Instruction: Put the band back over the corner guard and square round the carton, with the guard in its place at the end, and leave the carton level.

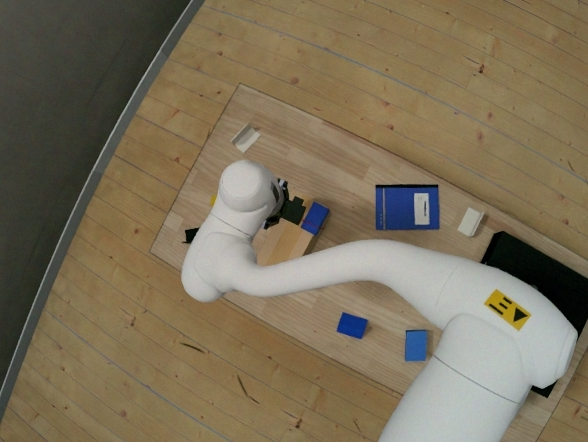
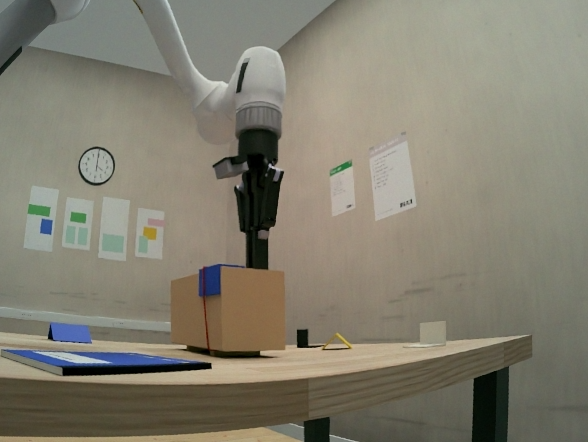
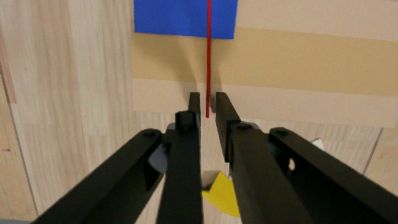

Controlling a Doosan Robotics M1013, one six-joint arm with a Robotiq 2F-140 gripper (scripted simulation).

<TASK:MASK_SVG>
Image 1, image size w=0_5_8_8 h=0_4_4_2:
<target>tan carton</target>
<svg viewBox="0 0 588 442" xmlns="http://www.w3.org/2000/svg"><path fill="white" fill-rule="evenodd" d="M330 209L296 190L292 190L289 200L293 201L294 197L297 196L304 200L302 206L307 207L298 226L280 218L279 223L273 226L257 256L257 265L271 266L310 254L323 229L320 229L318 235L315 236L301 228L302 220L306 218L313 202Z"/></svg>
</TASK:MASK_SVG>
